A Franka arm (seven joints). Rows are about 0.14 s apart.
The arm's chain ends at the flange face. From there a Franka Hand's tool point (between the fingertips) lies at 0.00 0.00 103.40 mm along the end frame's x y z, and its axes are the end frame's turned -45 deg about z.
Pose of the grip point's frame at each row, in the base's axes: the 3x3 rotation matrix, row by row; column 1 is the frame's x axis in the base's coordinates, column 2 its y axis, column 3 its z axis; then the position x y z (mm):
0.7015, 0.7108, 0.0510; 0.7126, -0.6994, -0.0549; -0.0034, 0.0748, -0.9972; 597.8, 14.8, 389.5
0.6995, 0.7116, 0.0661; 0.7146, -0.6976, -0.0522; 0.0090, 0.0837, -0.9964; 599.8, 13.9, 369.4
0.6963, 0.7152, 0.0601; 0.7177, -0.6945, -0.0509; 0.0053, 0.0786, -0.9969; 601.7, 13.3, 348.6
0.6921, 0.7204, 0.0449; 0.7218, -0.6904, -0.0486; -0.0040, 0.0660, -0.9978; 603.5, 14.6, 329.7
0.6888, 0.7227, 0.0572; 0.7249, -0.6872, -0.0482; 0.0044, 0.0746, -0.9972; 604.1, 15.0, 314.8
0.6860, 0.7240, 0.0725; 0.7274, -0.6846, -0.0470; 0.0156, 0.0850, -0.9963; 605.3, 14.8, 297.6
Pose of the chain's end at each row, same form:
0.9986, 0.0066, 0.0510; 0.0093, -0.9984, -0.0549; 0.0505, 0.0553, -0.9972; 592.5, 20.5, 492.6
0.9978, 0.0086, 0.0661; 0.0120, -0.9986, -0.0522; 0.0655, 0.0528, -0.9964; 593.0, 19.3, 472.4
0.9981, 0.0134, 0.0601; 0.0164, -0.9986, -0.0509; 0.0593, 0.0518, -0.9969; 595.5, 18.6, 451.7
0.9988, 0.0200, 0.0449; 0.0222, -0.9986, -0.0486; 0.0438, 0.0495, -0.9978; 598.9, 19.6, 432.9
0.9981, 0.0240, 0.0572; 0.0267, -0.9985, -0.0482; 0.0559, 0.0496, -0.9972; 598.2, 20.0, 417.9
0.9970, 0.0269, 0.0725; 0.0303, -0.9984, -0.0470; 0.0711, 0.0491, -0.9963; 597.8, 19.7, 400.6

